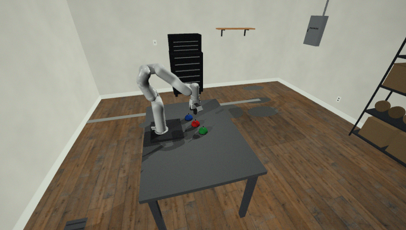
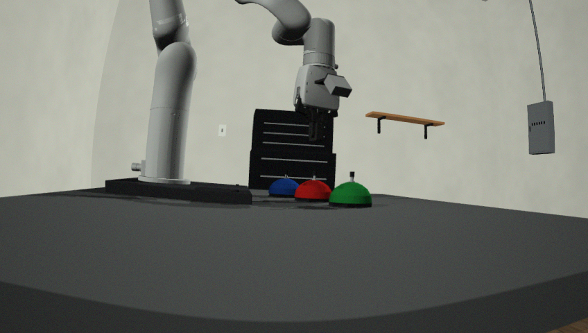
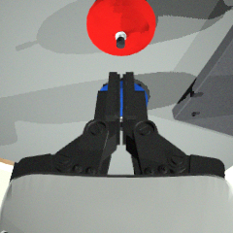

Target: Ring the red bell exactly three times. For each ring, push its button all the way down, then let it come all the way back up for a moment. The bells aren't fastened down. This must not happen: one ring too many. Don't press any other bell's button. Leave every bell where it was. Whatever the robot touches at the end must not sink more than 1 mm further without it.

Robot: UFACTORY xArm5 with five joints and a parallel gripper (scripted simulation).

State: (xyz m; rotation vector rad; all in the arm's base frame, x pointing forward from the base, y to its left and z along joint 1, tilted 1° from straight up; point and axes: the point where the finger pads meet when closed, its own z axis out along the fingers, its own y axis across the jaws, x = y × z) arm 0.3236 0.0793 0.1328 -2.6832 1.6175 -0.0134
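The red bell lies 110 mm below my hand. The rest, counted from my hand: blue bell: 60 mm behind, 120 mm to the left, 110 mm below; green bell: 60 mm ahead, 120 mm to the right, 110 mm below.
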